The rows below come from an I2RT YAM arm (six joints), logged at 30 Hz.
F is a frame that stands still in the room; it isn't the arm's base.
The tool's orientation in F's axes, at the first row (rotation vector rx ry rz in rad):
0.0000, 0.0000, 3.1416
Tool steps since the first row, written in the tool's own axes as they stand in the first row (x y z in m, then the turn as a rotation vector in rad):
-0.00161, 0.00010, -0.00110, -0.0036, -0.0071, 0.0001
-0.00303, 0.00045, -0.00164, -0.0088, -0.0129, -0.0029
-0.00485, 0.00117, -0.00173, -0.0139, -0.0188, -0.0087
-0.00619, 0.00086, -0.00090, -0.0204, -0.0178, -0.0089
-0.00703, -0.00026, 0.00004, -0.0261, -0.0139, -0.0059
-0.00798, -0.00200, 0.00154, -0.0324, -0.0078, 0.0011
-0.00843, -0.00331, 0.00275, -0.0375, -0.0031, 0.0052
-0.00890, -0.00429, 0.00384, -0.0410, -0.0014, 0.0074
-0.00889, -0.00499, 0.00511, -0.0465, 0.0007, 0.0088
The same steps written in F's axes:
0.00161, -0.00010, -0.00110, 0.0036, 0.0071, 0.0001
0.00303, -0.00045, -0.00164, 0.0088, 0.0129, -0.0029
0.00485, -0.00117, -0.00173, 0.0139, 0.0188, -0.0087
0.00619, -0.00086, -0.00090, 0.0204, 0.0178, -0.0089
0.00703, 0.00026, 0.00004, 0.0261, 0.0139, -0.0059
0.00798, 0.00200, 0.00154, 0.0324, 0.0078, 0.0011
0.00843, 0.00331, 0.00275, 0.0375, 0.0031, 0.0052
0.00890, 0.00429, 0.00384, 0.0410, 0.0014, 0.0074
0.00889, 0.00499, 0.00511, 0.0465, -0.0007, 0.0088

